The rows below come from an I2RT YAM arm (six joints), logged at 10 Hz.
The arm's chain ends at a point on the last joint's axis. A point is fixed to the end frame.
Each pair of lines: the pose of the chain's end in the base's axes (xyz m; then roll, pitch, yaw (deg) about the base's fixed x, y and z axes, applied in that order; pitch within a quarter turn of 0, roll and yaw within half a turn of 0), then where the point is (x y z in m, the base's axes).
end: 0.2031, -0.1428, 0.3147, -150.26, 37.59, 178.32
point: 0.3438 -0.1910 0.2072
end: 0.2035, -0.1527, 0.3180, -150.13, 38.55, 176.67
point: 0.3444 -0.2054 0.2130
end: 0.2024, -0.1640, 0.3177, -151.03, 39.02, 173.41
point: 0.3417 -0.2221 0.2134
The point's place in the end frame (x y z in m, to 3 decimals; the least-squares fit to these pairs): -0.047 0.047 0.171
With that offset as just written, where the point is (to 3 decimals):
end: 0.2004, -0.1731, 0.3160, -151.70, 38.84, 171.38
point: 0.338 -0.234 0.211
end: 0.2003, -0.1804, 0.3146, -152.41, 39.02, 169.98
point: 0.337 -0.243 0.210
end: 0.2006, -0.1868, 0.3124, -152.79, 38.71, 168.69
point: 0.336 -0.251 0.206
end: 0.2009, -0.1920, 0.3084, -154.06, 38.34, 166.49
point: 0.334 -0.258 0.201
